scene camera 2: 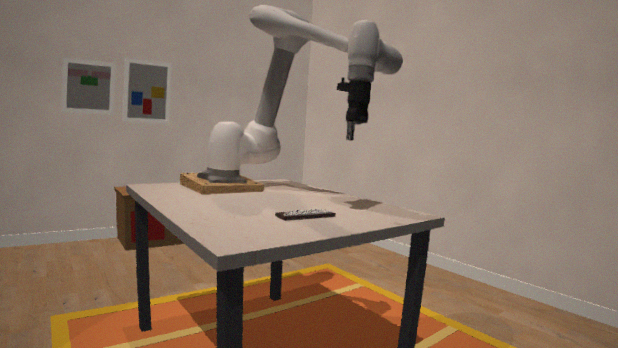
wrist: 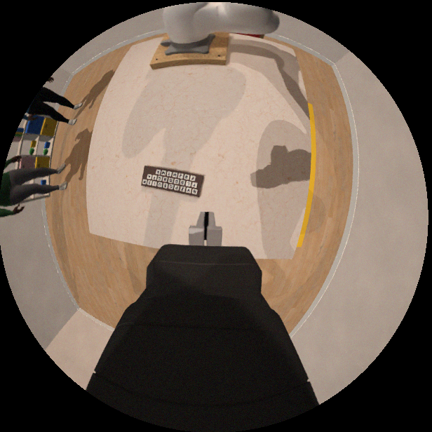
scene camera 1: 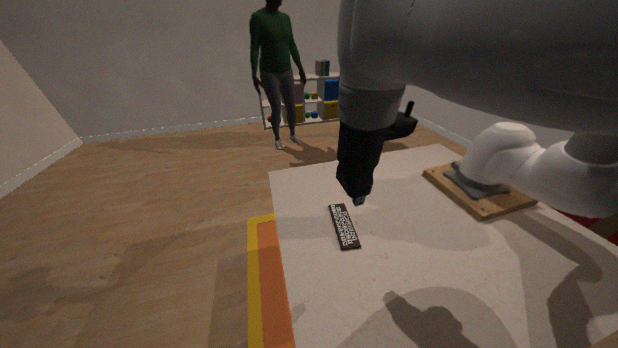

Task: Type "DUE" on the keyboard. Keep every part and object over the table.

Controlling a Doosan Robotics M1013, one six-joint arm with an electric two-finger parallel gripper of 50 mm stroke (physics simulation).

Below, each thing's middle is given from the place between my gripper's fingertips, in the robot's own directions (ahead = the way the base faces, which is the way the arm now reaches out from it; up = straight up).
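Labels:
The dark brown keyboard (scene camera 1: 348, 239) is 40 mm behind my hand at the moment, 140 mm to the right of it, and it sits 260 mm below it.

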